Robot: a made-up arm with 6 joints.
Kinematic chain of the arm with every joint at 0, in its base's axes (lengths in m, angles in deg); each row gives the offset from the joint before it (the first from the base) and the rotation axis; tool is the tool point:
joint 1: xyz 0 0 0.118 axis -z
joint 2: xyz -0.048 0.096 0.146 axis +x
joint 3: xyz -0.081 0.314 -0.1 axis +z
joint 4: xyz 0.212 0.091 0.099 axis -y
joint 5: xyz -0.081 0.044 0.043 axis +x
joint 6: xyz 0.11 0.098 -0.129 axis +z
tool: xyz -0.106 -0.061 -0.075
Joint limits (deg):
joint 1: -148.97..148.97
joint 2: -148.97..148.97
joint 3: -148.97..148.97
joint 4: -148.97..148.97
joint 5: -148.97..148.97
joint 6: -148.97..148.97
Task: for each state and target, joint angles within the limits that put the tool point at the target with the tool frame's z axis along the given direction. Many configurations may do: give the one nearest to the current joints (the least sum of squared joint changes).
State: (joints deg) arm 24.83 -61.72 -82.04 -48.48 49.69 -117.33
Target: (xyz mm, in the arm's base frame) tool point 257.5 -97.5 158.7 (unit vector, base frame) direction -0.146 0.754 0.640
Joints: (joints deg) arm 13.19 -104.12 -90.16 -56.56 18.19 -137.64
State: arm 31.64 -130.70 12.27 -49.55 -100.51 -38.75
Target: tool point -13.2 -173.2 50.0 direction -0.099 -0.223 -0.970
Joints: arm -7.80 -119.31 12.25 -14.42 -72.33 -49.94
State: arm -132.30 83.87 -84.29 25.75 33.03 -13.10
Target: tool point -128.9 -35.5 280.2 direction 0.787 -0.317 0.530
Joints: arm -143.46 74.14 -120.81 -5.36 69.39 9.43
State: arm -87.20 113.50 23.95 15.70 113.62 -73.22
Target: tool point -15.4 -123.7 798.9 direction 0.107 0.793 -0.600
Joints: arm -32.57 74.74 34.12 14.53 140.50 -105.57
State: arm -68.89 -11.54 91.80 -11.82 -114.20 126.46
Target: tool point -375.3 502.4 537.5 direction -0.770 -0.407 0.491
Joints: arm -43.61 32.87 62.26 -4.32 -73.44 117.11
